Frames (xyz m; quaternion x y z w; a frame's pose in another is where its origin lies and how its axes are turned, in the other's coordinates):
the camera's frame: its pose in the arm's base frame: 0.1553 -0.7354 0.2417 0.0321 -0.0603 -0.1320 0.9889
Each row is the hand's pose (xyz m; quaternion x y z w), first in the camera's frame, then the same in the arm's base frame.
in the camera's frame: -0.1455 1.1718 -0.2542 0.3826 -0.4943 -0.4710 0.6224
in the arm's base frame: 0.3498 0.4438 0.0668 0.3615 -0.5617 -0.5407 0.5112
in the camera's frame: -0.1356 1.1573 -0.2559 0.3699 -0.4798 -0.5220 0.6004
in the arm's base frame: 0.3558 0.4273 0.0651 0.3532 -0.5427 -0.5886 0.4840
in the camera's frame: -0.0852 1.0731 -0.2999 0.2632 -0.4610 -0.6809 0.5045
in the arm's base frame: 0.3880 0.3349 0.0204 0.2567 -0.4992 -0.7389 0.3728
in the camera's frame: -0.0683 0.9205 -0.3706 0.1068 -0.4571 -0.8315 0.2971
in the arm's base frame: 0.3740 0.1868 -0.0599 0.1050 -0.4573 -0.8697 0.1531
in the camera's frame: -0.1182 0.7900 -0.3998 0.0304 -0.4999 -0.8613 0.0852
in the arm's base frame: 0.2963 0.0758 -0.1047 -0.0187 0.4759 0.8772 0.0606
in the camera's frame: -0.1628 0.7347 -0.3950 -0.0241 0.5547 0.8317 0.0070
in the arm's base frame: 0.2388 0.0341 -0.1093 -0.0005 0.5246 0.8379 0.1509
